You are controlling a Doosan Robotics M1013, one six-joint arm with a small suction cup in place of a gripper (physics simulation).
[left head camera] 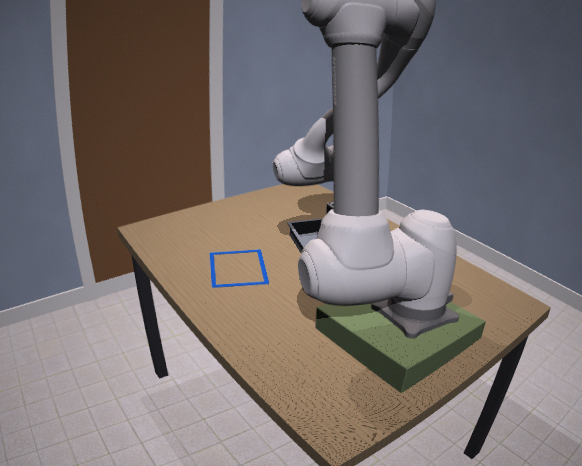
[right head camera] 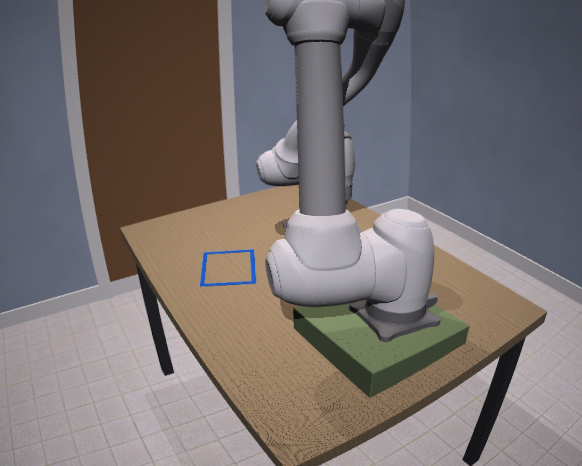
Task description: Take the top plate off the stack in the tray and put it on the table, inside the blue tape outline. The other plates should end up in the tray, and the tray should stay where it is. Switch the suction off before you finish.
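Places are measured from the arm's base along level axes (x back, y left, z down), in centimetres.
Pixels of known places: arm's base, origin of the base link: (left head camera: pixel 415 313) (right head camera: pixel 394 316).
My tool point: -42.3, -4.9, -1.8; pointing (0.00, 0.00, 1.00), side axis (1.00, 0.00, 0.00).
Observation:
For each thing: its top centre in the pictures, then the offset to it from my tool point, as dx, dy, dz. "spot": a spot on its surface instead. Level surfaces: height alone.
- black tray, middle of its top: (left head camera: pixel 331 232) -10.6, -1.1, +2.9
- blue tape outline, surface spot: (left head camera: pixel 213 270) (right head camera: pixel 204 269) spot: -11.6, +40.7, +7.8
- wooden table, its level: dz +7.9
The black tray (left head camera: pixel 294 235) stands on the table behind the arm. Its left corner shows in the left head view, and a small dark bit of the tray (right head camera: pixel 284 225) shows in the right head view. The arm hides the rest, and no plate can be made out. The blue tape outline (left head camera: pixel 213 270) (right head camera: pixel 203 270) lies to the left of the tray, with wood grain showing inside it. My suction cup is hidden behind the arm's thick grey link in both views, so its contact with a plate cannot be seen.
The wooden table (left head camera: pixel 175 240) (right head camera: pixel 175 240) carries a green base block (left head camera: pixel 405 350) (right head camera: pixel 375 355) at the near right, with the arm's foot on it. The upright grey link (left head camera: pixel 355 130) (right head camera: pixel 321 130) stands in front of the tray. The wrist (left head camera: pixel 300 162) (right head camera: pixel 280 165) hangs over the table's far part.

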